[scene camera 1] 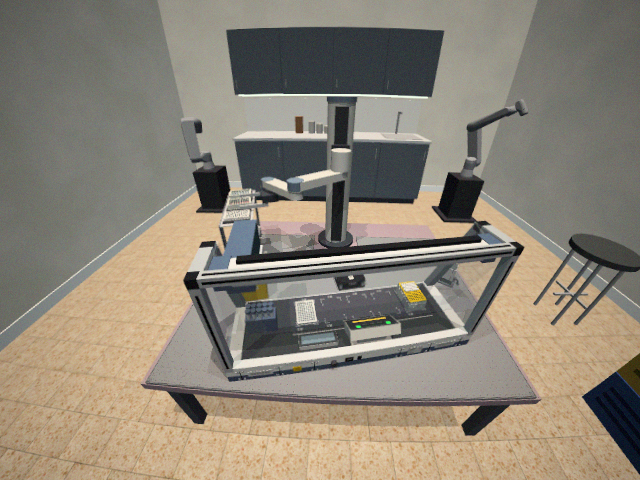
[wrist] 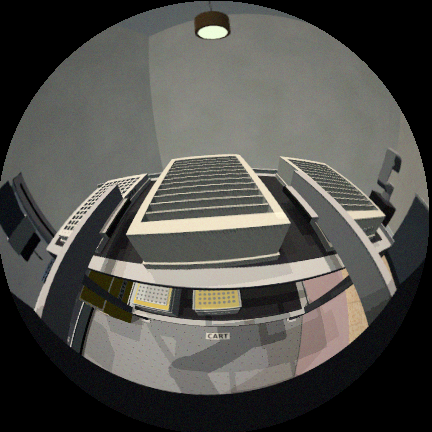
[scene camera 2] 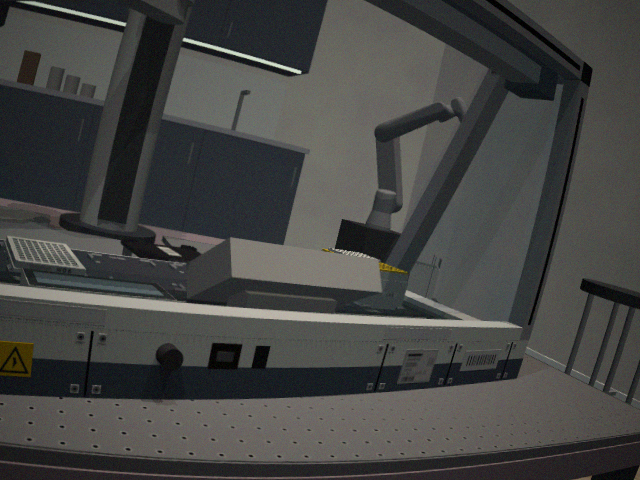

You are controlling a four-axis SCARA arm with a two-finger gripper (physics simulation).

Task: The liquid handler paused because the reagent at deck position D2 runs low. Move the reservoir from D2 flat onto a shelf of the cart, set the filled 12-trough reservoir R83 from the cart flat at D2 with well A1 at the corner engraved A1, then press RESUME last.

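Seen in the pictures: gripper, fingertip midpoint: (scene camera 1: 239,201) (wrist: 204,182); arm's base, origin of the base link: (scene camera 1: 335,239).
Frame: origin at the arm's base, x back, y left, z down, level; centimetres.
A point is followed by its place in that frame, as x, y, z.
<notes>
My gripper (scene camera 1: 240,201) @(-24.6, -54.7, -38.9) (wrist: 204,182) @(-24.6, -54.7, -38.9) is open at the cart (scene camera 1: 223,233) @(-47.7, -56.2, -32.3) (wrist: 215,276) @(-22.1, -48.5, -36.3), its two fingers standing apart on either side of a cream multi-trough reservoir (wrist: 210,242) @(-22.4, -49.2, -38.5) that lies flat on the shelf. Dark gaps show between the reservoir and both fingers in the wrist view. A second trough reservoir (wrist: 327,182) @(-13.0, -57.5, -39.4) lies to the right, partly behind the right finger. A white many-well plate (wrist: 82,215) @(-38.0, -49.1, -37.5) lies to the left, partly behind the left finger. The label R83 cannot be read. The liquid handler (scene camera 1: 351,345) @(-92.8, 3.8, -15.1) (scene camera 2: 289,321) @(-91.6, 10.1, -9.7) stands on the table; position D2 and RESUME cannot be read.
Two yellow racks (wrist: 153,296) @(-35.1, -48.4, -18.3) (wrist: 217,299) @(-23.3, -52.0, -18.3) sit lower, beyond the shelf's front edge. On the handler's deck are a white plate (scene camera 1: 305,312) (scene camera 2: 43,253), a blue tube block (scene camera 1: 261,314) and a yellow tip rack (scene camera 1: 412,293). A stool (scene camera 1: 602,252) stands at the right.
</notes>
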